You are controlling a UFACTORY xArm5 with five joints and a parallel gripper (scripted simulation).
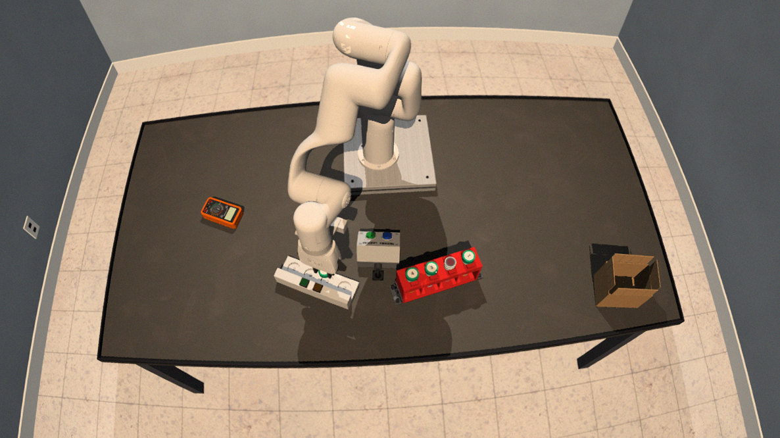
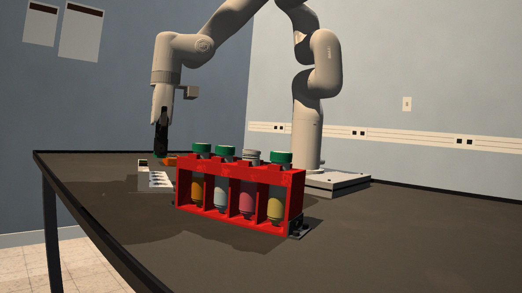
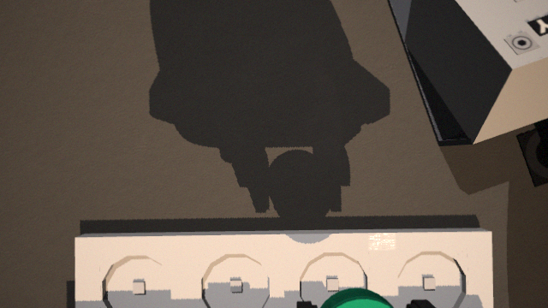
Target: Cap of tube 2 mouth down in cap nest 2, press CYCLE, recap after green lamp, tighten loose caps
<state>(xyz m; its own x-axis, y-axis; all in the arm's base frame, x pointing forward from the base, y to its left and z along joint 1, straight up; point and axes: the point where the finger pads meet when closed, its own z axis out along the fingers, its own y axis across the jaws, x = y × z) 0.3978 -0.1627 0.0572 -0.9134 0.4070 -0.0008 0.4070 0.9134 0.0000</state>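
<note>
My gripper is now 10 cm past the blue key, 17 cm to the right of it and 3 cm above it. From my hand the other things lie so: green key: 11 cm behind, 13 cm to the left, 3 cm below; key housing: 8 cm behind, 15 cm to the left, 4 cm below; table edge: 24 cm ahead, 18 cm to the left, 9 cm below.
</note>
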